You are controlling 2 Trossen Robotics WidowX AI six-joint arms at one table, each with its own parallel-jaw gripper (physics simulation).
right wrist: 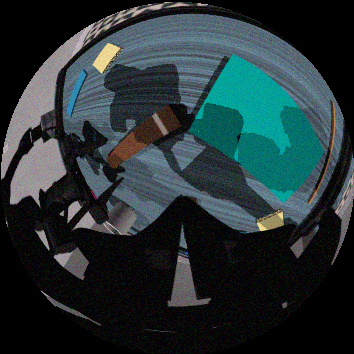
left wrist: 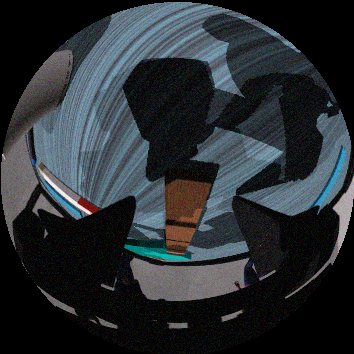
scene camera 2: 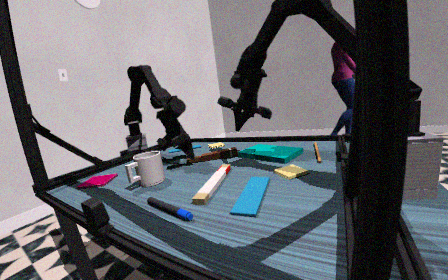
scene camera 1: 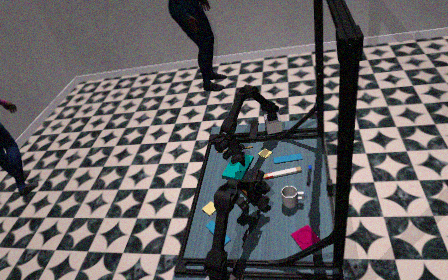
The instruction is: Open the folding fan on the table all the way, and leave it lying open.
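The folding fan is a brown folded bar lying flat on the blue table, with its dark end next to a teal book. In scene camera 1 the left arm hides most of it. My left gripper is open and low over the fan's other end, with one finger on each side and not touching it. My right gripper is shut and empty, hanging high above the near edge of the teal book.
A white mug, a white stick with a red end, a blue strip, a blue-capped marker, a yellow pad, a magenta square and an orange pencil lie around.
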